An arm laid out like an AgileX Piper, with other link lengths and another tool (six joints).
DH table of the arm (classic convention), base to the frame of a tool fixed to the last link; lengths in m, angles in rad. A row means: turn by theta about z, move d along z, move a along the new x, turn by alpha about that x. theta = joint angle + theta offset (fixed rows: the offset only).
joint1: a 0  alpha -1.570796  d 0.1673  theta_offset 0
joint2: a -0.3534  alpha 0  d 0  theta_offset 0.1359
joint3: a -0.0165  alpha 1.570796  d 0  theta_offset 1.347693
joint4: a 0  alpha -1.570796  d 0.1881  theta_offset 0
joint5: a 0  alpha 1.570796  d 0  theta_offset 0
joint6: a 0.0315  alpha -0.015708  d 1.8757  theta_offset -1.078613
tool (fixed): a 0  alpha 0  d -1.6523  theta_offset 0
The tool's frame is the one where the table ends.
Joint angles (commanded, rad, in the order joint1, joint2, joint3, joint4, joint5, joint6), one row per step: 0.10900, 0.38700, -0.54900, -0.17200, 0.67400, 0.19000; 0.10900, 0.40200, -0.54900, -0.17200, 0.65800, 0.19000; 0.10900, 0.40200, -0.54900, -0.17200, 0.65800, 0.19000; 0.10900, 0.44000, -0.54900, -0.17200, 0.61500, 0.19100; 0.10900, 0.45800, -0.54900, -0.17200, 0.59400, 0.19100; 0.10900, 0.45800, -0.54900, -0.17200, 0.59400, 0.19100; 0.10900, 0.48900, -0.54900, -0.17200, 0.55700, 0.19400; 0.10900, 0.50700, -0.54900, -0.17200, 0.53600, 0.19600; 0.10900, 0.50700, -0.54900, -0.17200, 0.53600, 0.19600; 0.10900, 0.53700, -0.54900, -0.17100, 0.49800, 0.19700
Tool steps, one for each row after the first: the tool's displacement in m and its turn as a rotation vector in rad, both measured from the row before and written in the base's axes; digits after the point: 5 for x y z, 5 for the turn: 0.00376, 0.00090, 0.00209, -0.00057, -0.00083, 0.00266; 0.00000, 0.00000, 0.00000, 0.00000, 0.00000, 0.00000; 0.00983, 0.00240, 0.00550, -0.00017, -0.00451, 0.00679; 0.00477, 0.00119, 0.00262, -0.00037, -0.00275, 0.00353; 0.00000, 0.00000, 0.00000, 0.00000, 0.00000, 0.00000; 0.00831, 0.00209, 0.00437, 0.00233, -0.00551, 0.00507; 0.00482, 0.00121, 0.00232, 0.00164, -0.00271, 0.00278; 0.00000, 0.00000, 0.00000, 0.00000, 0.00000, 0.00000; 0.00838, 0.00228, 0.00431, 0.00199, -0.00735, 0.00617
